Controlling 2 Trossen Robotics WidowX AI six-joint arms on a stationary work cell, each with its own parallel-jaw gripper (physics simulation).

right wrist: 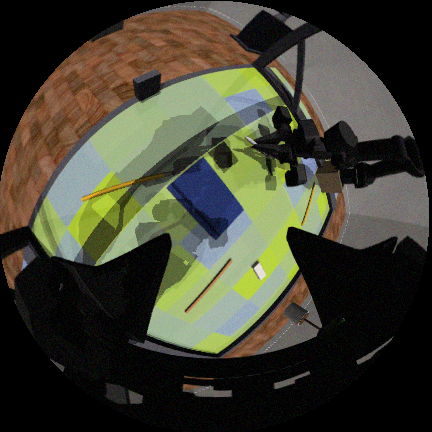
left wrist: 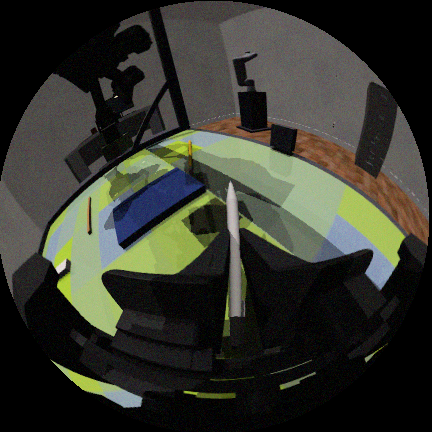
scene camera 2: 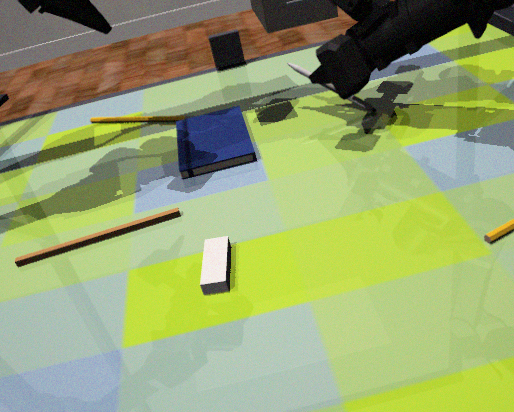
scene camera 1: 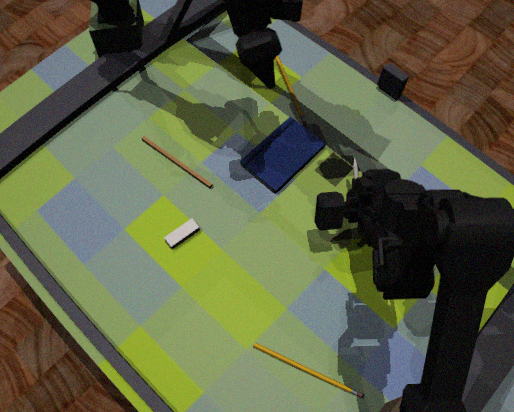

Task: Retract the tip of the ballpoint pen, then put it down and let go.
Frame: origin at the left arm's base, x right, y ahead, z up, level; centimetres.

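Seen in the pictures: left gripper, between the fingertips: point(right wrist: 252, 143) point(left wrist: 233, 233) point(scene camera 2: 312, 78); right gripper, between the fingertips: point(right wrist: 230, 236) point(left wrist: 111, 96) point(scene camera 2: 130, 13) point(scene camera 1: 268, 75); left arm's base, origin of its link: point(right wrist: 341, 175); right arm's base, origin of its link: point(left wrist: 113, 139) point(scene camera 1: 113, 11).
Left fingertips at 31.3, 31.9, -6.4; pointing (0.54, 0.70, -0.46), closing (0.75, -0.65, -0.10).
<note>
Pixels of each thing's top centre, then the offset from my left fingertips to it, as dx, dy, dz.
- blue book, centre of its top: point(scene camera 2: 211, 135) point(left wrist: 150, 197) point(scene camera 1: 283, 152) point(right wrist: 209, 198) -2.6, +14.5, -2.8
- brown stick, centre of its top: point(scene camera 2: 97, 234) point(scene camera 1: 175, 160) point(right wrist: 207, 288) point(left wrist: 87, 210) -16.8, +28.7, -3.4
- white eraser, centre of its top: point(scene camera 2: 214, 259) point(scene camera 1: 181, 232) point(left wrist: 59, 267) point(right wrist: 259, 271) -26.6, +17.3, -2.8
The ballpoint pen point(scene camera 1: 355, 168) point(scene camera 2: 299, 69) point(left wrist: 232, 215) point(right wrist: 251, 141) is slim and light grey, with a pointed end facing away from the left wrist. My left gripper point(left wrist: 233, 233) is shut on the pen and holds it above the table, to the right of the blue book in scene camera 1. The pen's rear part is dark in the left wrist view, and whether its writing tip is out is too small to tell. My right gripper point(right wrist: 230, 236) is open and empty. In scene camera 1 it is at the top, above the table near a yellow pencil, with part of it out of view.
A blue book point(scene camera 1: 284, 155) point(scene camera 2: 216, 139) point(right wrist: 206, 199) lies between the grippers. A yellow pencil point(scene camera 1: 290, 87) point(scene camera 2: 135, 119) lies behind it. A brown stick point(scene camera 1: 177, 162) point(scene camera 2: 97, 238), a white eraser point(scene camera 1: 182, 233) point(scene camera 2: 216, 262) and another yellow pencil point(scene camera 1: 305, 369) lie on the table.
</note>
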